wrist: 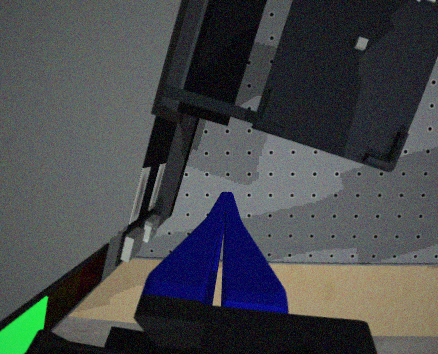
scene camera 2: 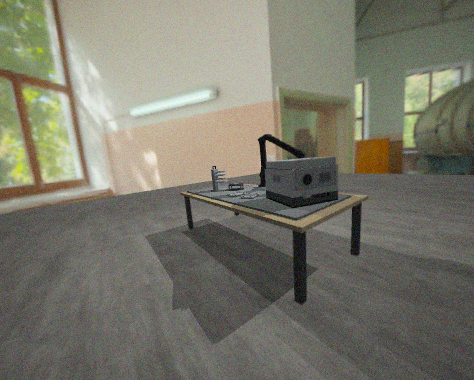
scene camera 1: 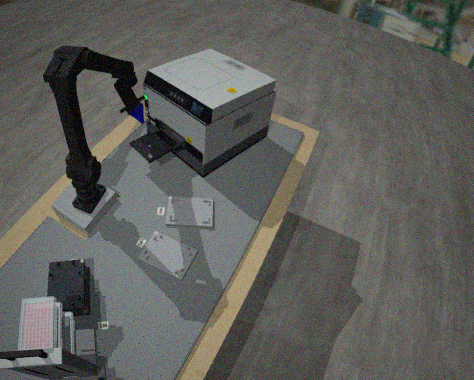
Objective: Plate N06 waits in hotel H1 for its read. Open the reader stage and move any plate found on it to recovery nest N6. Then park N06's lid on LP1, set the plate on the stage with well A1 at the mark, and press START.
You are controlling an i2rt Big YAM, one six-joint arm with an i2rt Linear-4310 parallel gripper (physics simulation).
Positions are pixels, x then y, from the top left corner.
Labels:
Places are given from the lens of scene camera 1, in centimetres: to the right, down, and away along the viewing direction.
dark stage [scene camera 1: 157, 149]: -30, -15, 111

